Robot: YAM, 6 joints.
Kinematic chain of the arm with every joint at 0, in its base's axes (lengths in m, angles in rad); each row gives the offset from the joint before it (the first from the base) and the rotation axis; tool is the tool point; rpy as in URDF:
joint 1: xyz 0 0 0.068 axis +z
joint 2: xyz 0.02 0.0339 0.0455 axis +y
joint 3: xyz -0.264 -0.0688 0 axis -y
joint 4: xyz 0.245 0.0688 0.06 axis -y
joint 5: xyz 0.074 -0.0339 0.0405 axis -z
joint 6: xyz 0.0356 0 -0.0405 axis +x
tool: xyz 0 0 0 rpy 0 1.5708 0
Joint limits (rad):
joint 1: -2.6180..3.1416
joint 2: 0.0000..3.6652
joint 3: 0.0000..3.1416
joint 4: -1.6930..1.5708
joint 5: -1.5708..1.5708
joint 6: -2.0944..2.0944
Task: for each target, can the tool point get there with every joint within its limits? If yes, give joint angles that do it. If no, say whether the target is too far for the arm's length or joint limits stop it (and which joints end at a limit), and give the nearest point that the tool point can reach.
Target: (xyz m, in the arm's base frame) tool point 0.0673 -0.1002 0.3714
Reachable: yes | joints -0.9726 0.5771 0.4601 0.9751 0.0224 -1.3918
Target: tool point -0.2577 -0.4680 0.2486
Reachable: yes | joints -2.1003 2.2478 1.8941 -0.0521 -0.4023 1.5942
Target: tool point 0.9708 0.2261 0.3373
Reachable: no: too far | nearest point 0.6136 0.1429 0.2533 | short by 0.376 m
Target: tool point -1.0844 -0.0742 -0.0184
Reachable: no: too far | nearest point -0.6407 -0.0054 0.0366 | short by 0.452 m
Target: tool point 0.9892 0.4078 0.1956
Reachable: no: too far | nearest point 0.5953 0.2454 0.1623 | short by 0.427 m
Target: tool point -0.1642 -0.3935 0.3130
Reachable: yes | joints -1.9516 1.7685 1.2958 0.4610 0.1740 1.6417
